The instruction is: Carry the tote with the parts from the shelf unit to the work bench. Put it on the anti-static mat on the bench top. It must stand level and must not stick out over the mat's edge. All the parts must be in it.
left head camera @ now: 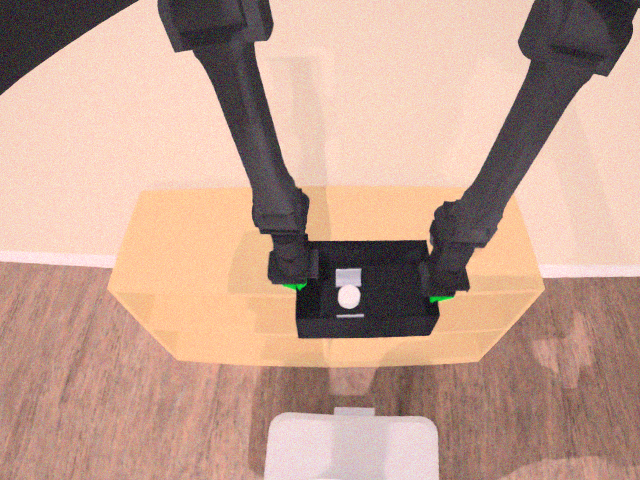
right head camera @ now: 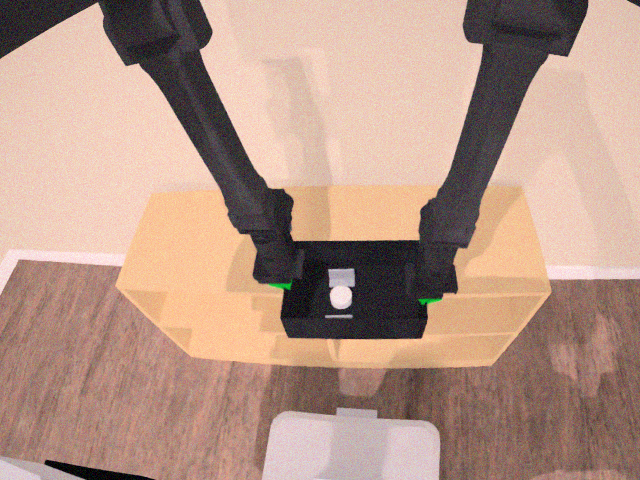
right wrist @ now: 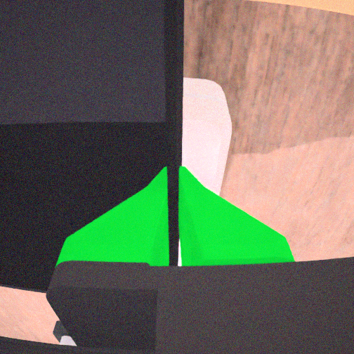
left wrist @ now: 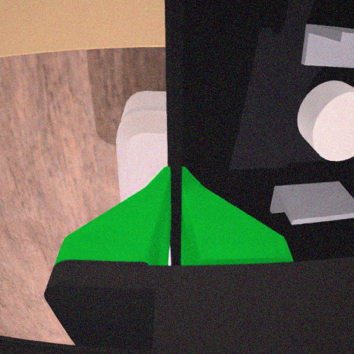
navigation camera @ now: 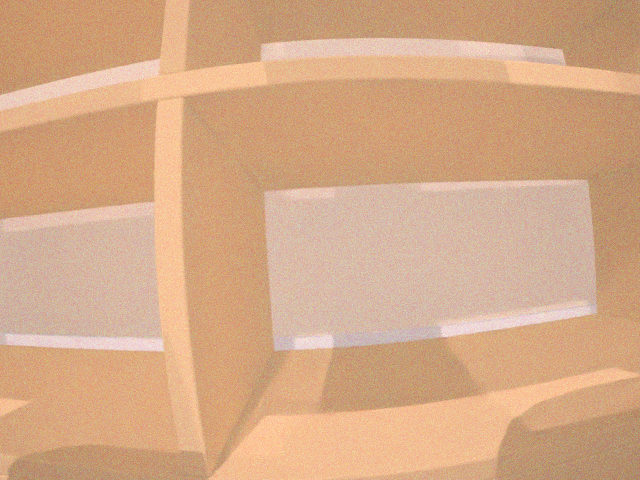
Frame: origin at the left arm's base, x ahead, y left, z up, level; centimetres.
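Seen in the pictures: left gripper, fingertip midpoint: (left head camera: 298, 288) (right head camera: 288, 287); right gripper, fingertip midpoint: (left head camera: 432, 300) (right head camera: 423, 302).
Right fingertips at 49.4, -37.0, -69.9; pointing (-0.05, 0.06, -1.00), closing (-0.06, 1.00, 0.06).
Observation:
Offsets run from my right fingertips to a thing's middle, as dx, dy, dz.
The black tote @(+3.4, +15.0, -1.7) (left head camera: 367, 289) hangs in front of and above the tan shelf unit (left head camera: 207, 269), with floor below its near part. It looks level. Inside lie a grey block @(+7.9, +18.7, -4.5) (left head camera: 347, 277), a white cylinder @(+3.1, +18.4, -5.1) (left head camera: 348, 296) and a flat grey piece @(-4.2, +18.0, -4.0) (left head camera: 350, 314). My left gripper (left head camera: 293, 285) is shut on the tote's left wall, and my right gripper (left head camera: 441, 298) on its right wall. In the left wrist view the thin black wall runs between the green fingers (left wrist: 175, 218), with the parts to the right. The right wrist view shows the same grip (right wrist: 173, 218).
My pale base (left head camera: 351, 447) stands on the wood floor just in front of the shelf unit. The wall rises behind it. The navigation view shows shelf boards with grey bins (navigation camera: 429, 263) close ahead. A black strip with a pale edge (right head camera: 67, 469) shows at the bottom left.

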